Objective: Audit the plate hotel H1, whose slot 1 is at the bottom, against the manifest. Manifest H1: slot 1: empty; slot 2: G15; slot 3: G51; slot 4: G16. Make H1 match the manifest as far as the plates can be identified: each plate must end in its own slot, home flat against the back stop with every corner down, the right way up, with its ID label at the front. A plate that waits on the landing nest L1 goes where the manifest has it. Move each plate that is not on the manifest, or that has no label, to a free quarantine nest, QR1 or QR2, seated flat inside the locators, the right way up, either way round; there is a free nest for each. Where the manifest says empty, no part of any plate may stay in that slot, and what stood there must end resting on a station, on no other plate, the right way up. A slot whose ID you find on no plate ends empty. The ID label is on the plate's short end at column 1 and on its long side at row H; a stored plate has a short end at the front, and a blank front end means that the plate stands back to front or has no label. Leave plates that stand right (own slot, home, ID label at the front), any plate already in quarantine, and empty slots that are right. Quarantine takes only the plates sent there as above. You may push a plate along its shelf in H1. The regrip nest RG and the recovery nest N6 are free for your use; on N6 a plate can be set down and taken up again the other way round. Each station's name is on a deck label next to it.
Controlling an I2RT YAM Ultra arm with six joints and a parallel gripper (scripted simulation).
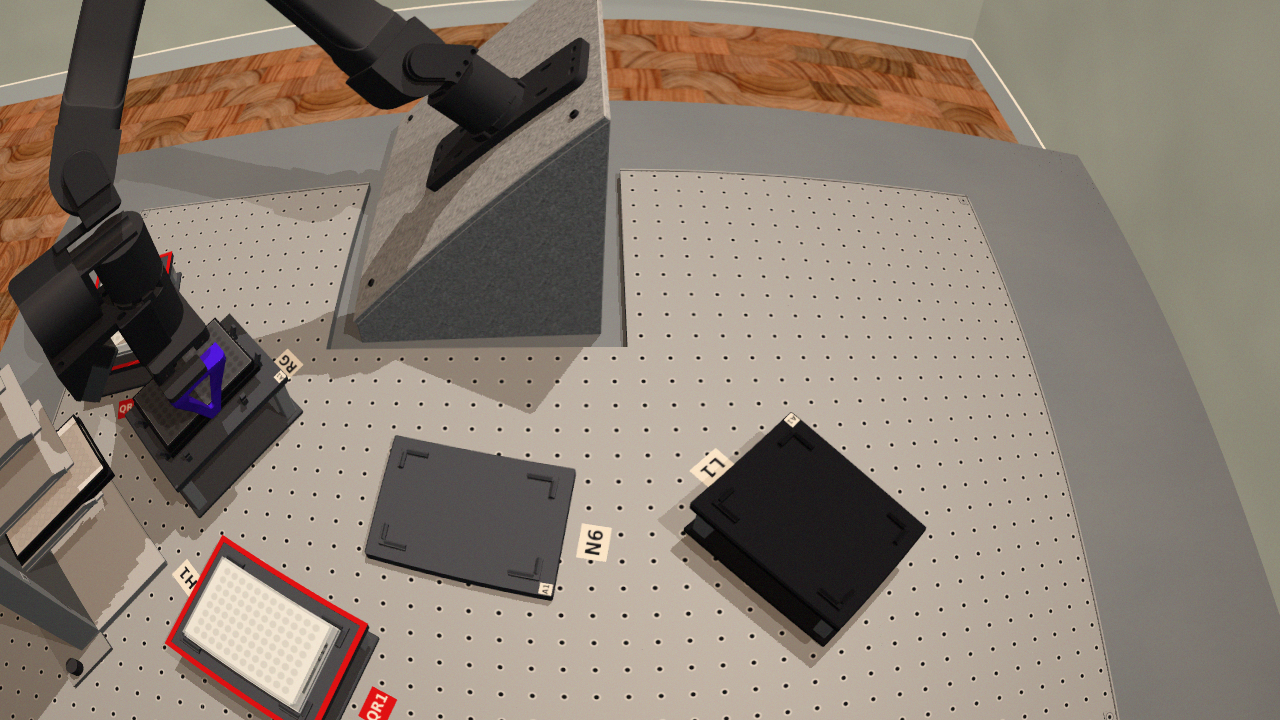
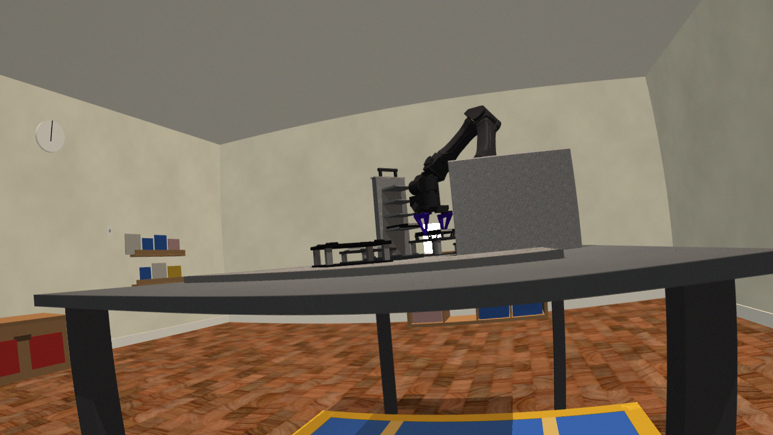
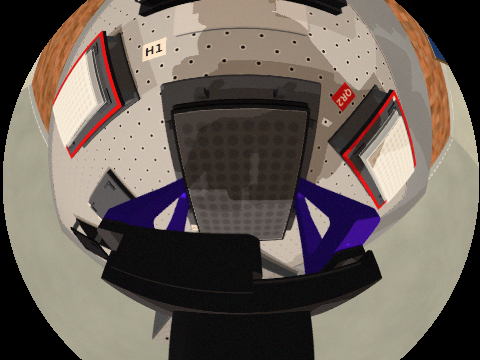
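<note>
Right now my hand is 3 cm above the regrip nest RG. Round my hand: plate hotel H1: 21 cm ahead, 16 cm to the right, 8 cm above; quarantine nest QR2: 17 cm to the right, 12 cm behind, 5 cm below; quarantine nest QR1: 22 cm ahead, 11 cm to the left, 5 cm below.
</note>
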